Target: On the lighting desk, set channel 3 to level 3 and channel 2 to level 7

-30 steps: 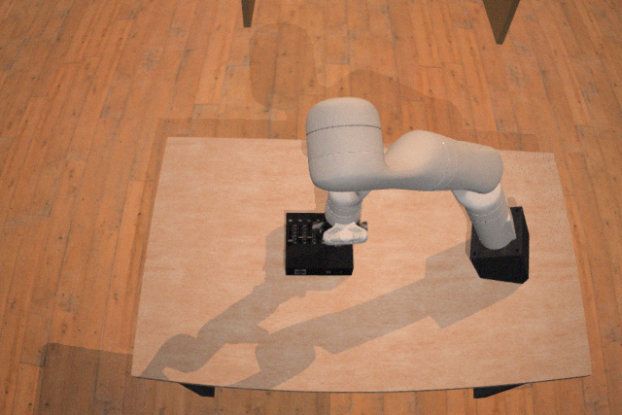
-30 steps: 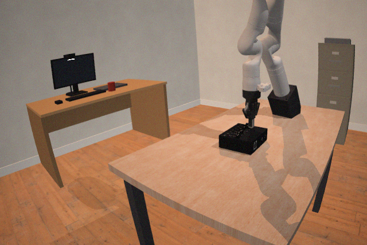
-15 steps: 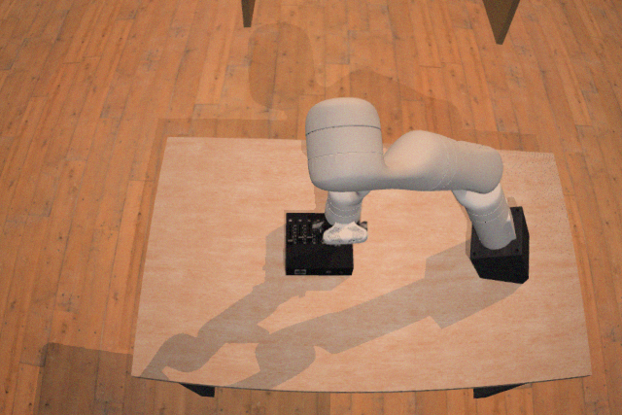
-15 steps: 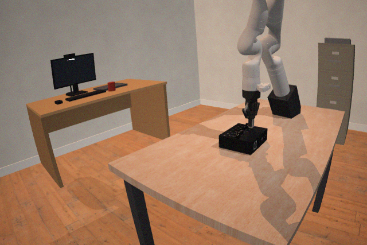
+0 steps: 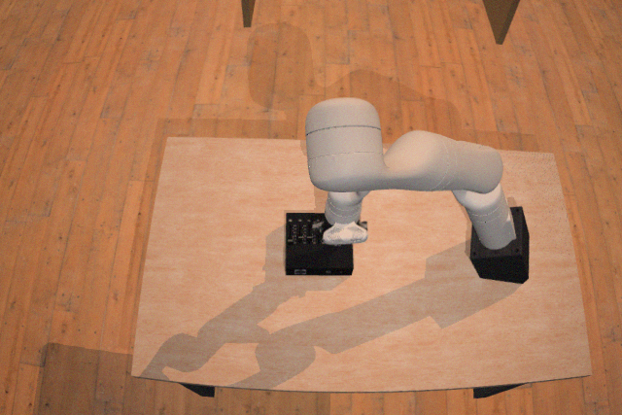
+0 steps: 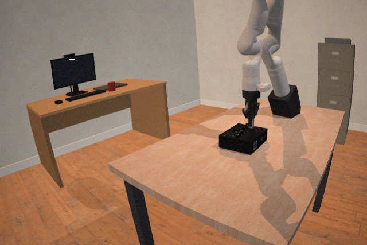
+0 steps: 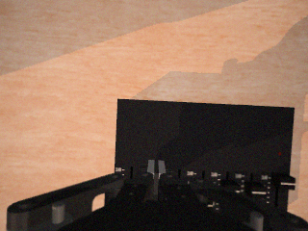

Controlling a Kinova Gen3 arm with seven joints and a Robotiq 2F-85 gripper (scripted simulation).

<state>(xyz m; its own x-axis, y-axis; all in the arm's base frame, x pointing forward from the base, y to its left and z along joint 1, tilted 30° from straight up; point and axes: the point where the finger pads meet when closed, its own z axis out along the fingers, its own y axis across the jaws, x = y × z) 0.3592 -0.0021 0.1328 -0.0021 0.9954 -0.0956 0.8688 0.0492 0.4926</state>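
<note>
My gripper is now 2 cm to the left of the channel 2 fader cap and 2 cm above it. The rest, counted from my hand: channel 3 fader cap 2 cm to the right, 2 cm below, 2 cm ahead.
</note>
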